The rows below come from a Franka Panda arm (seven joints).
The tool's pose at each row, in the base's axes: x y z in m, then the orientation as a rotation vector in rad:
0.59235, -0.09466, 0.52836, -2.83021, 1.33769, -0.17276
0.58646, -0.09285, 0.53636, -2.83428, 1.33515, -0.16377
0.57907, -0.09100, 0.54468, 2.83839, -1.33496, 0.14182
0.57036, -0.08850, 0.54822, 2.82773, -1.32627, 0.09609
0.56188, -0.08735, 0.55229, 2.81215, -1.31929, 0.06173
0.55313, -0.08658, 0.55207, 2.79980, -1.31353, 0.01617
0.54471, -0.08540, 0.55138, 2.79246, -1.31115, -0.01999
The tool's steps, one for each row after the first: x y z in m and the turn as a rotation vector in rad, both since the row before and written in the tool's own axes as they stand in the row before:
-0.00433, 0.00296, -0.00863, -0.00427, -0.00442, -0.00267
-0.00533, 0.00410, -0.00906, -0.01140, -0.01020, -0.00151
-0.00716, 0.00497, -0.00433, -0.02581, -0.01974, -0.00283
-0.00604, 0.00574, -0.00452, -0.02547, -0.01210, -0.00054
-0.00619, 0.00624, 0.00000, -0.02528, -0.02047, -0.00077
-0.00631, 0.00569, 0.00073, -0.01686, -0.01795, 0.00001

